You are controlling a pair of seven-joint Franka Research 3 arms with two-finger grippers.
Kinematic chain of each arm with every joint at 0, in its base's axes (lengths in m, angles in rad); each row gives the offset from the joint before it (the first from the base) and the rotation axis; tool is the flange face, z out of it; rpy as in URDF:
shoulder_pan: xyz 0 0 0.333 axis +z
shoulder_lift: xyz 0 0 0 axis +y
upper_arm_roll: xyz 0 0 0.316 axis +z
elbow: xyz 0.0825 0 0 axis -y
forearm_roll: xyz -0.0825 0 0.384 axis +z
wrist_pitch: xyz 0 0 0 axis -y
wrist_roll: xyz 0.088 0 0 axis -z
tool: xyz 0 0 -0.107 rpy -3.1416 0 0
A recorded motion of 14 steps. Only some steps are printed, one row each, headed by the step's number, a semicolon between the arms.
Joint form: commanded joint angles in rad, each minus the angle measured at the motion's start. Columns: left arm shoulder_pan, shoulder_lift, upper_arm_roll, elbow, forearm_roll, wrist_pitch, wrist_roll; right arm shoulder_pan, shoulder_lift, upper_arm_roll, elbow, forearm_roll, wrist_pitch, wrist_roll.
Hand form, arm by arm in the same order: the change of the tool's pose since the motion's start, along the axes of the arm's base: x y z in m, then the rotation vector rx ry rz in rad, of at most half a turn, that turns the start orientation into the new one. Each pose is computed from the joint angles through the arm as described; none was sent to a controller.
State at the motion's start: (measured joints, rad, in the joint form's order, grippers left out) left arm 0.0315 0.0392 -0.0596 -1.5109 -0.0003 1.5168 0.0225; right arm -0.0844 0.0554 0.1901 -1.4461 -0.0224 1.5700 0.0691
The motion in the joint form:
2: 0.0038 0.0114 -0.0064 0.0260 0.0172 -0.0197 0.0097; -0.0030 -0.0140 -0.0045 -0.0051 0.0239 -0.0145 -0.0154
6: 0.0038 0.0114 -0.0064 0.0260 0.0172 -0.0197 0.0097; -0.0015 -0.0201 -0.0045 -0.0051 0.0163 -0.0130 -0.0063
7: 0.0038 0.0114 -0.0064 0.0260 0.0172 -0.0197 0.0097; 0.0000 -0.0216 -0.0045 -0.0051 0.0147 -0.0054 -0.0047
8: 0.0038 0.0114 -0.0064 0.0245 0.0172 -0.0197 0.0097; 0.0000 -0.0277 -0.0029 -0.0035 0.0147 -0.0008 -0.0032
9: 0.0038 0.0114 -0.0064 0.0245 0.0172 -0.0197 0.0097; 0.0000 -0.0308 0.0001 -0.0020 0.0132 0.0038 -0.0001
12: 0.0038 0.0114 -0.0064 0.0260 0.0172 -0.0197 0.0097; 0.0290 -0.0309 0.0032 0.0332 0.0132 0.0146 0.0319
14: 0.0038 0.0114 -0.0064 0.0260 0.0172 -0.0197 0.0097; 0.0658 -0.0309 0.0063 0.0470 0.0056 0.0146 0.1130
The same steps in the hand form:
2: 0.0016 0.0008 0.0041 0.0160 0.0046 -0.0116; -0.0057 -0.0014 0.0040 0.0193 0.0079 0.0097
6: 0.0016 0.0008 0.0041 0.0160 0.0046 -0.0116; -0.0076 -0.0011 0.0076 0.0120 -0.0004 0.0015
7: 0.0016 0.0008 0.0041 0.0160 0.0046 -0.0116; -0.0074 -0.0004 0.0091 0.0111 -0.0096 0.0013
8: 0.0016 0.0008 0.0034 0.0160 0.0061 -0.0116; -0.0090 0.0007 0.0137 0.0114 -0.0218 0.0015
9: 0.0016 0.0008 0.0034 0.0160 0.0061 -0.0116; -0.0098 0.0024 0.0166 0.0107 -0.0311 0.0014
12: 0.0016 0.0008 0.0041 0.0160 0.0046 -0.0116; -0.0120 0.0202 0.0344 0.0202 -0.0765 0.0017
14: 0.0016 0.0008 0.0041 0.0160 0.0046 -0.0116; -0.0159 0.0414 0.0409 0.0259 -0.0904 -0.0398

